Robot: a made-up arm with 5 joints.
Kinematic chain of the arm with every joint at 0, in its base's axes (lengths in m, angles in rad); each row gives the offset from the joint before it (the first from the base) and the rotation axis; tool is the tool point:
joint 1: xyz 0 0 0.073 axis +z
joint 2: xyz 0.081 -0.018 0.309 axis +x
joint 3: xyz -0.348 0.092 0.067 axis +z
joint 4: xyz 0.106 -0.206 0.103 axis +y
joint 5: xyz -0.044 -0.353 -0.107 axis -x
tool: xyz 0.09 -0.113 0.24
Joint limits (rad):
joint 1: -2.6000..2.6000
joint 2: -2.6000..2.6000
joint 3: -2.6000..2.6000
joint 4: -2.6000..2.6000
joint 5: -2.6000..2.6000
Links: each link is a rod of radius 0.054 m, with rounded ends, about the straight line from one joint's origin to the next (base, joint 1, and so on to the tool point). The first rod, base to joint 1, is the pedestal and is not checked.
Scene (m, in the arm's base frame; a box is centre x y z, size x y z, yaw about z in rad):
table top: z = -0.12
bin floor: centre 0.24 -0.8 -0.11 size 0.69 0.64 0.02 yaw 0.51
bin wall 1: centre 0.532 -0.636 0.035 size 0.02 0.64 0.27 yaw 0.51
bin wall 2: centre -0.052 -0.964 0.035 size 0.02 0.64 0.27 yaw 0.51
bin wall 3: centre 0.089 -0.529 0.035 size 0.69 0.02 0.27 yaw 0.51
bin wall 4: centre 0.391 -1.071 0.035 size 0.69 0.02 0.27 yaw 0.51
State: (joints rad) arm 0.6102 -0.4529 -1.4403 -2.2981 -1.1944
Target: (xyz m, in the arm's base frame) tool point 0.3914 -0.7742 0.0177
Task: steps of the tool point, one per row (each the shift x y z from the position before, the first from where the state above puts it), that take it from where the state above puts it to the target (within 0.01 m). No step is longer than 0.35 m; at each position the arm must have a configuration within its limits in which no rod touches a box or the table.
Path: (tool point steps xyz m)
1: 0.1714 -0.1720 -0.0714
2: 0.2408 -0.1236 -0.0809
3: 0.2874 -0.0398 -0.0751
4: 0.2894 0.0623 -0.0577
5: 0.2406 0.1532 -0.0352
6: 0.0118 -0.0241 -0.1230
7: 0.0008 0.0000 -0.1292
8: -0.0126 0.0241 -0.1291

